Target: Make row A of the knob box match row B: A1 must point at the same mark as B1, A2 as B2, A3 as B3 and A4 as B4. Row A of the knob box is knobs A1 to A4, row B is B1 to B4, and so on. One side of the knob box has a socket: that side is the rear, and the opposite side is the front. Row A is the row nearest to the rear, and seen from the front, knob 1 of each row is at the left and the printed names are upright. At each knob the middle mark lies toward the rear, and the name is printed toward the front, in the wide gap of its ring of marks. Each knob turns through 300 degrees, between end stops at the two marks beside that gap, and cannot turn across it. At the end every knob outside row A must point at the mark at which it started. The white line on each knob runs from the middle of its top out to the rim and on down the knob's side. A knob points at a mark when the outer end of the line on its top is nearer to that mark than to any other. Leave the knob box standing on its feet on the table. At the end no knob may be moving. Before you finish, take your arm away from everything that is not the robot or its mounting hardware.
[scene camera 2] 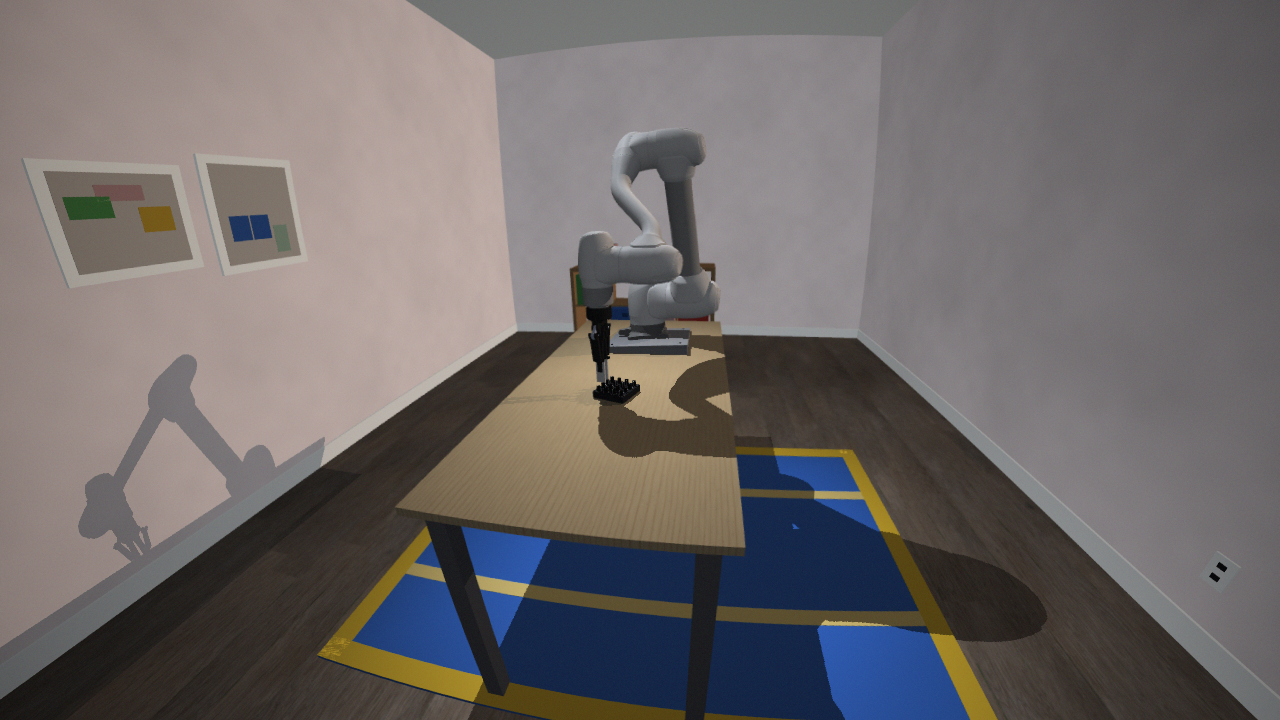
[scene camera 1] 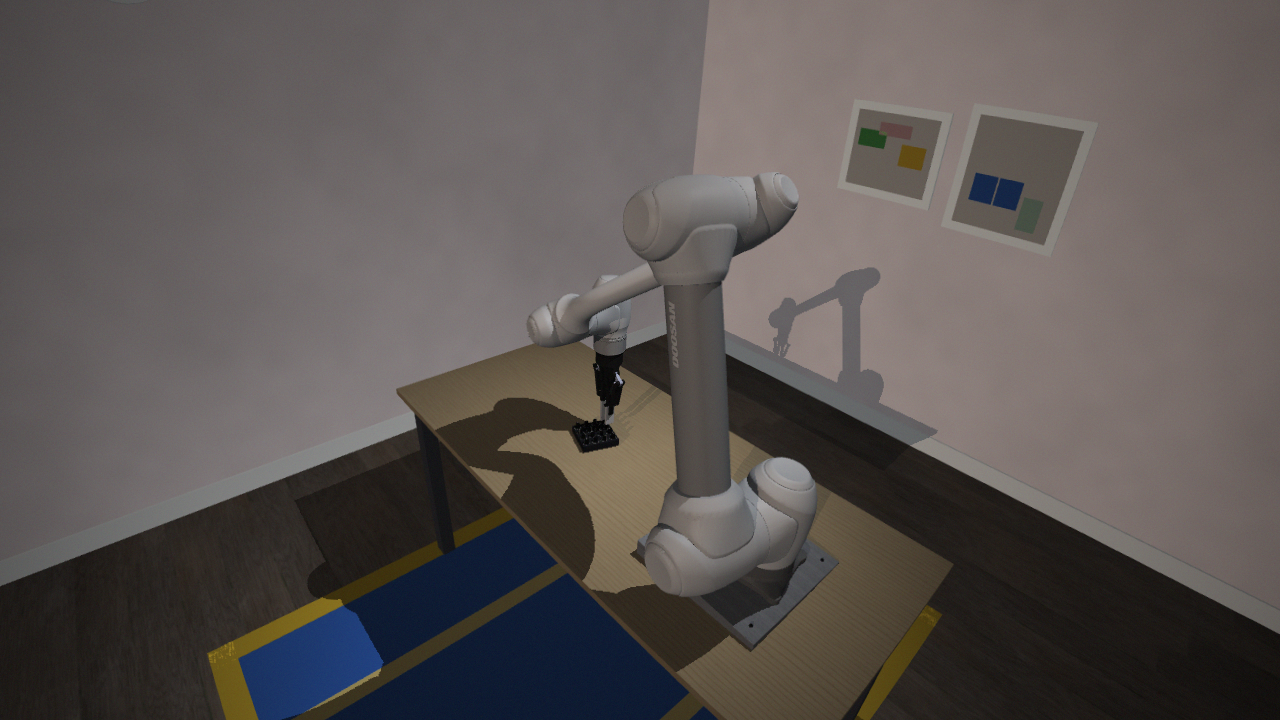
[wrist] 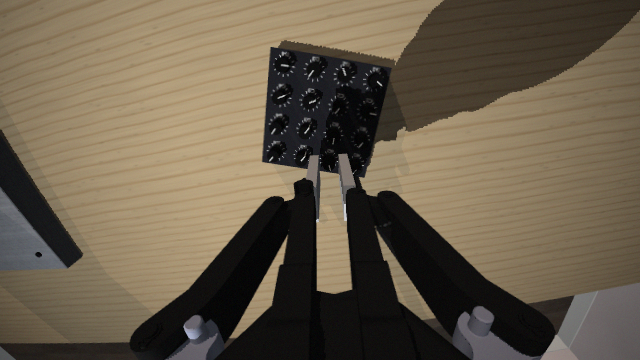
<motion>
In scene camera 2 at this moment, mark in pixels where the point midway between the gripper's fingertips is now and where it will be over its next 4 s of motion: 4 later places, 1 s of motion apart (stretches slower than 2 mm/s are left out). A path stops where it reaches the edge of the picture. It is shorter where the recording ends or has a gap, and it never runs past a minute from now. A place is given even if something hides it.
My gripper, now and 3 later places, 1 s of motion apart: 602,380; 603,383; 602,378; 601,354
</motion>
